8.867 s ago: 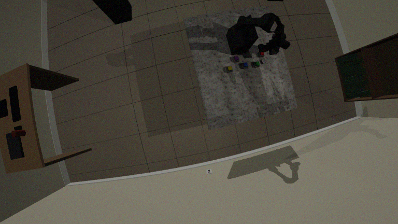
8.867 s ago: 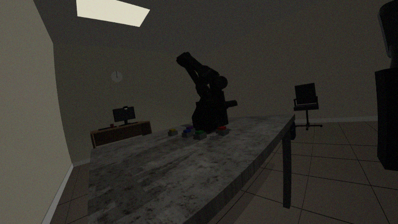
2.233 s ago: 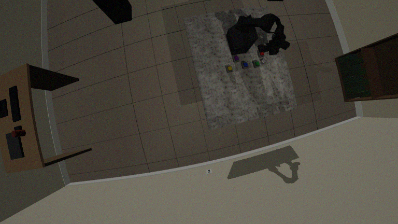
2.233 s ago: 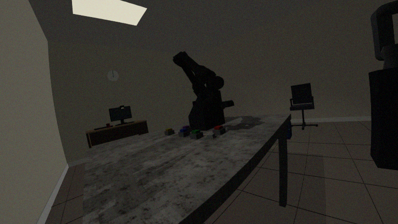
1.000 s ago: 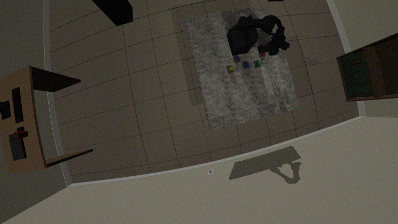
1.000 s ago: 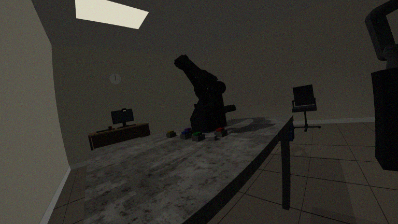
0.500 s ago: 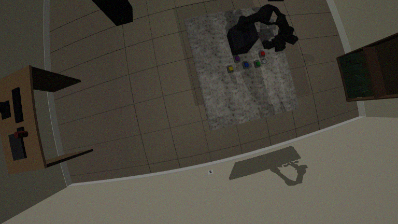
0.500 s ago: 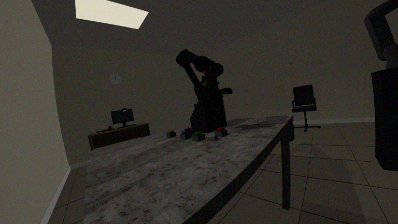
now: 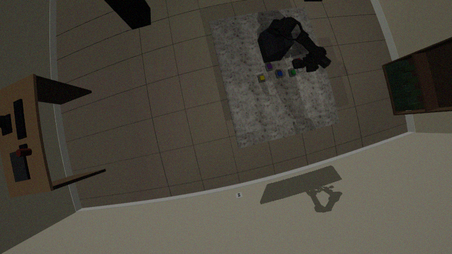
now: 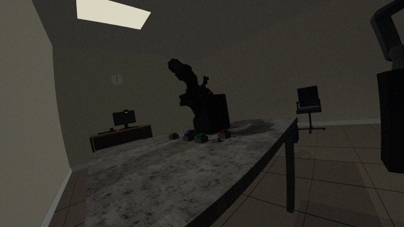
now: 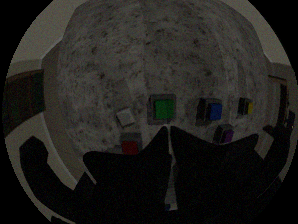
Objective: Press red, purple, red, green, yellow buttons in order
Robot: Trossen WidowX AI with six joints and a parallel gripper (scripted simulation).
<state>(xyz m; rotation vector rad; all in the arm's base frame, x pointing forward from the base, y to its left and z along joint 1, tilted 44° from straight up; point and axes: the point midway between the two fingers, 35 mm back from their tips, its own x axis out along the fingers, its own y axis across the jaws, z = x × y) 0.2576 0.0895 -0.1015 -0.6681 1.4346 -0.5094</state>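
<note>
My gripper tip is 9 cm above the green button. The rest, counted from my gripper tip: blue button (12 cm to the right, 9 cm below); red button (10 cm behind, 6 cm to the left, 9 cm below); light grey block (3 cm behind, 7 cm to the left, 11 cm below).
</note>
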